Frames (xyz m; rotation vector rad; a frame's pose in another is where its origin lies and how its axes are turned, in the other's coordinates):
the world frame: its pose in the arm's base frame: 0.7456 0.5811 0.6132 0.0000 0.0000 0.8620
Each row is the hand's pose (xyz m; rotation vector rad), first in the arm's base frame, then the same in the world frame.
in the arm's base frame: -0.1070 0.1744 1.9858 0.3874 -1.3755 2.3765
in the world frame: -0.8637 0.3825 1.3726 -0.1894 -1.2005 1.6527
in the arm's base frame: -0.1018 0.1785 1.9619 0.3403 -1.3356 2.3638
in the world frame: -0.8572 0.3812 1.3487 -0.2120 -1.1554 1.6302
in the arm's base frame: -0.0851 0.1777 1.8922 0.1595 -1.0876 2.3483
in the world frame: -0.8470 0.3680 1.2790 -0.2652 -0.9039 1.5671
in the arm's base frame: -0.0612 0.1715 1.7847 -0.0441 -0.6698 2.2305
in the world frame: -0.8361 0.3459 1.1715 -0.2782 -0.5132 1.3984
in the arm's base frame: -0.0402 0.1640 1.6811 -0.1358 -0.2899 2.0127
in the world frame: -0.8281 0.3250 1.0679 -0.2169 -0.1834 1.1575
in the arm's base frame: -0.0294 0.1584 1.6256 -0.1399 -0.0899 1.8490
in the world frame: -0.8254 0.3132 1.0124 -0.1481 -0.0209 0.9888
